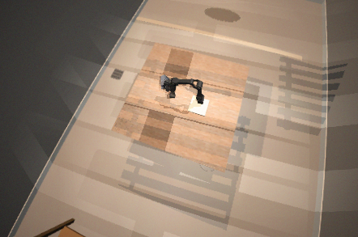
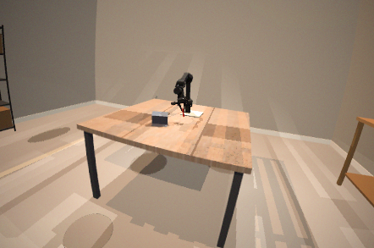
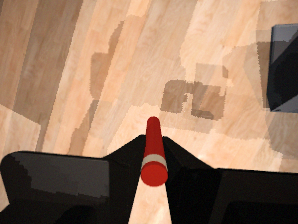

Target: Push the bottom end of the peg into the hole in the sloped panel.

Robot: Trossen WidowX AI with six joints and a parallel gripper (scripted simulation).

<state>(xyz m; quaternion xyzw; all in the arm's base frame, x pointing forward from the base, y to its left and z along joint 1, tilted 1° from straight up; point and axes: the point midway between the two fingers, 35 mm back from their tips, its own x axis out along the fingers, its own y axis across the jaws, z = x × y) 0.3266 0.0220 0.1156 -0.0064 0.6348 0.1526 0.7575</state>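
Now: gripper tip 16 cm to the left of the grey sloped panel, 13 cm short of it and 5 cm above it. From my gripper tip the other things lie so: red round peg: 2 cm above.
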